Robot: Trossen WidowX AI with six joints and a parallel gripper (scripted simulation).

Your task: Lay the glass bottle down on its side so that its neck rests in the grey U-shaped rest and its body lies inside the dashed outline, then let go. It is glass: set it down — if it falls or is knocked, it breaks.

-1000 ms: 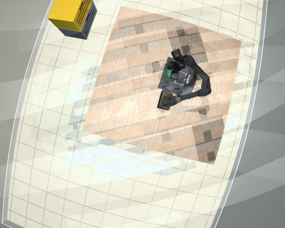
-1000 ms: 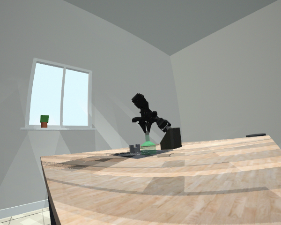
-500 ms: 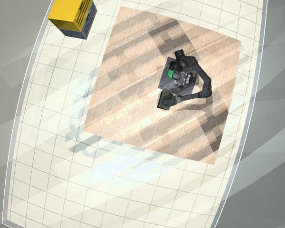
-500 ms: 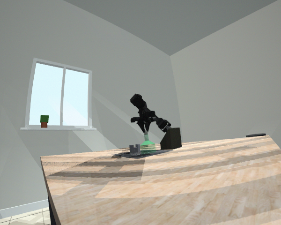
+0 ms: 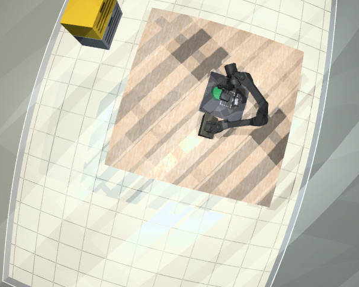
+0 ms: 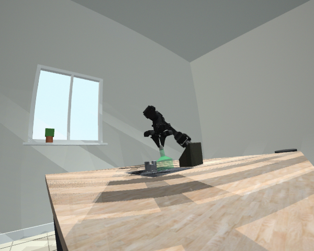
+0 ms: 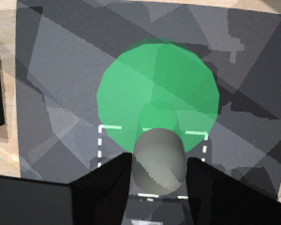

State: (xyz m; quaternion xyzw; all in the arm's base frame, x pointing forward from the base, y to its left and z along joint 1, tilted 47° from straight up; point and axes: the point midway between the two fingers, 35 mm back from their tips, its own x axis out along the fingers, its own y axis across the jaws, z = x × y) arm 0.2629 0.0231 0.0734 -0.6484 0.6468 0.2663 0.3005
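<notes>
Right now the green glass bottle is 5 cm below my gripper tip and 1 cm to the left of it. Round my gripper tip: dark mat: 14 cm below, 5 cm to the right.
</notes>
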